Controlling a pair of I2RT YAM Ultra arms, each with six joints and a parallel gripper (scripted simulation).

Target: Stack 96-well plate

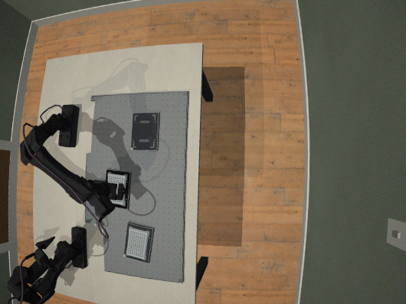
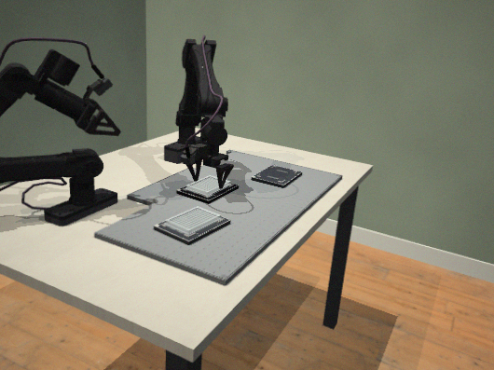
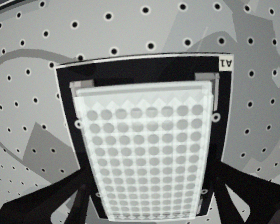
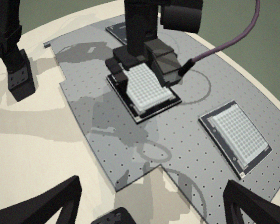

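Right now the black nest is 20 mm below my left hand.
Right now the black nest is 22 cm to the left of my right hand, 21 cm below it and 18 cm ahead of it.
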